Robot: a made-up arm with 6 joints. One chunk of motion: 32 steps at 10 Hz.
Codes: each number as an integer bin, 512 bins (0 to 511) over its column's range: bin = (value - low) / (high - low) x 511, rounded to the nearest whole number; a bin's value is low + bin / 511 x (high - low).
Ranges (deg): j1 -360.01..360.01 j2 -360.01..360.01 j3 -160..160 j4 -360.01..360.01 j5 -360.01..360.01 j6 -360.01..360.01
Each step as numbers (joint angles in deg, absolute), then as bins.
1 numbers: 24.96 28.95 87.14 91.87 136.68 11.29
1 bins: 273 276 395 321 353 264
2 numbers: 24.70 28.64 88.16 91.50 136.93 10.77
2 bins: 273 276 396 320 353 263
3 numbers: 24.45 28.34 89.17 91.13 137.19 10.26
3 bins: 273 276 398 320 353 263
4 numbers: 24.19 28.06 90.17 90.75 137.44 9.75
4 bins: 273 275 399 320 353 262
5 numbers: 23.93 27.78 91.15 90.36 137.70 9.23
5 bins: 272 275 401 320 353 262
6 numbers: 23.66 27.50 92.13 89.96 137.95 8.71
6 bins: 272 275 403 319 353 262
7 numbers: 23.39 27.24 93.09 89.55 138.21 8.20
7 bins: 272 275 404 319 354 261
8 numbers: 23.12 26.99 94.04 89.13 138.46 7.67
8 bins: 272 275 406 319 354 261
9 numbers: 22.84 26.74 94.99 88.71 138.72 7.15
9 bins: 272 274 407 318 354 261
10 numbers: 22.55 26.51 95.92 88.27 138.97 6.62
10 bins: 272 274 409 318 354 260
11 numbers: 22.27 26.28 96.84 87.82 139.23 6.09
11 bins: 271 274 410 318 354 260
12 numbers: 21.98 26.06 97.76 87.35 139.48 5.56
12 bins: 271 274 412 317 354 259
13 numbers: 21.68 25.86 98.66 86.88 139.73 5.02
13 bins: 271 274 413 317 355 259
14 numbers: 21.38 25.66 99.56 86.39 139.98 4.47
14 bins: 271 274 414 317 355 259
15 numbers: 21.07 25.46 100.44 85.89 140.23 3.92
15 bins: 270 274 416 316 355 258
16 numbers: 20.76 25.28 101.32 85.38 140.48 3.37
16 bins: 270 273 417 316 355 258
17 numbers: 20.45 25.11 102.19 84.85 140.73 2.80
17 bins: 270 273 419 316 355 257
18 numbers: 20.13 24.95 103.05 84.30 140.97 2.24
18 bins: 270 273 420 315 356 257
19 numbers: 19.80 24.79 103.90 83.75 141.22 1.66
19 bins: 270 273 421 315 356 257
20 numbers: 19.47 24.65 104.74 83.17 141.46 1.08
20 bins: 269 273 423 315 356 256
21 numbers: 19.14 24.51 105.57 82.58 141.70 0.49
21 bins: 269 273 424 314 356 256
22 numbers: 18.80 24.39 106.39 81.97 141.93 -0.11
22 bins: 269 273 425 314 356 255
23 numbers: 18.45 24.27 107.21 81.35 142.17 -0.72
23 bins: 269 273 427 313 356 255
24 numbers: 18.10 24.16 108.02 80.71 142.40 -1.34
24 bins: 268 273 428 313 357 255
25 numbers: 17.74 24.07 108.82 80.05 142.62 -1.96
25 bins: 268 273 429 312 357 254
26 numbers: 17.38 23.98 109.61 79.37 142.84 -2.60
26 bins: 268 273 431 312 357 254
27 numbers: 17.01 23.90 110.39 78.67 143.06 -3.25
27 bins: 268 272 432 311 357 253
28 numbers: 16.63 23.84 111.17 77.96 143.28 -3.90
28 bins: 267 272 433 311 357 253
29 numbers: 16.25 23.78 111.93 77.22 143.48 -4.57
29 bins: 267 272 434 310 357 252
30 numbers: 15.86 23.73 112.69 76.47 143.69 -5.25
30 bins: 267 272 435 310 357 252
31 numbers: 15.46 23.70 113.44 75.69 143.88 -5.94
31 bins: 266 272 437 309 358 251
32 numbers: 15.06 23.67 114.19 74.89 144.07 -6.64
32 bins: 266 272 438 309 358 251
